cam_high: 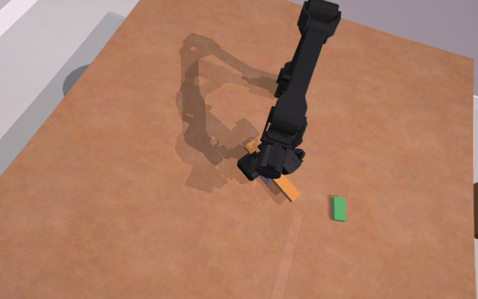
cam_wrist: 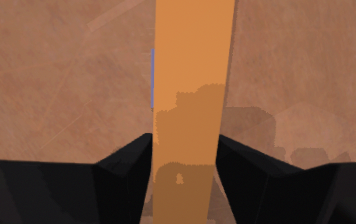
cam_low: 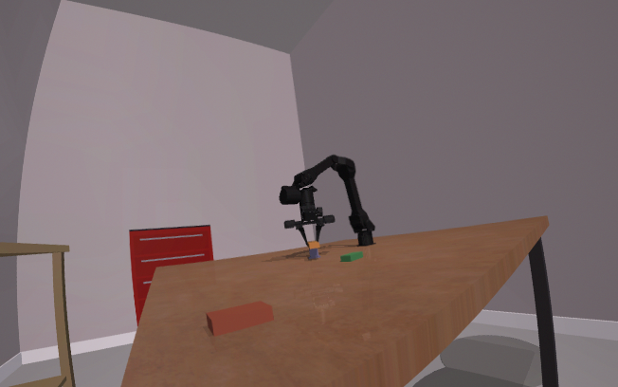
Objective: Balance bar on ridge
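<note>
Right now the orange bar is 10 mm ahead of my gripper tip and 20 mm to the left of it. Round my gripper tip: green block 40 mm ahead, 250 mm to the left, 40 mm below; white ridge 10 mm ahead, 20 mm to the left, 10 mm below; red block 440 mm ahead, 490 mm to the left, 40 mm below.
</note>
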